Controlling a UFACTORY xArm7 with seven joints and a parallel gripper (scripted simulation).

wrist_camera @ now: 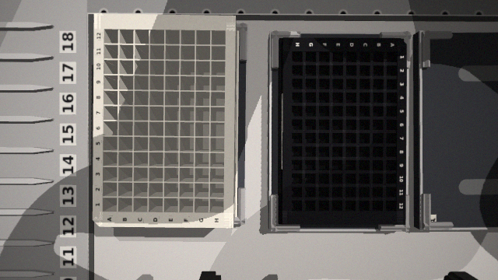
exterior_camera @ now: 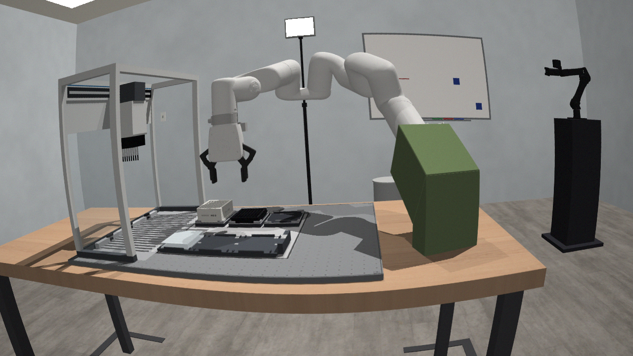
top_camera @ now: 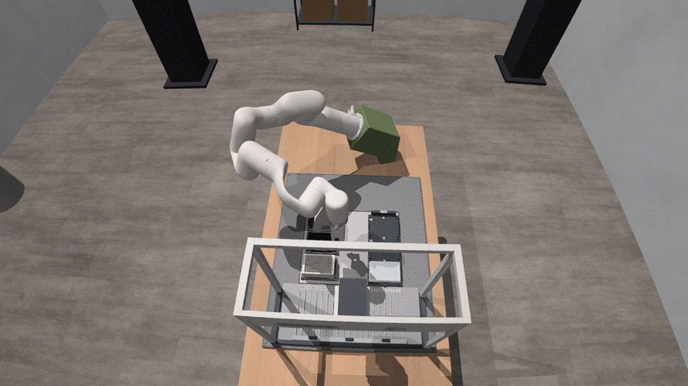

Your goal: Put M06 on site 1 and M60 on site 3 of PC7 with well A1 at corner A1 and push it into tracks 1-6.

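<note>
Now: the black 96-well plate M06 3 cm behind my hand, 7 cm to the right of it and 12 cm below it. From my hand the other things lie so: nest S2: 3 cm behind, 7 cm to the right, 13 cm below; white deep-well block M09: 8 cm ahead, 8 cm to the right, 11 cm below; nest S1: 14 cm behind, 7 cm to the right, 13 cm below.
</note>
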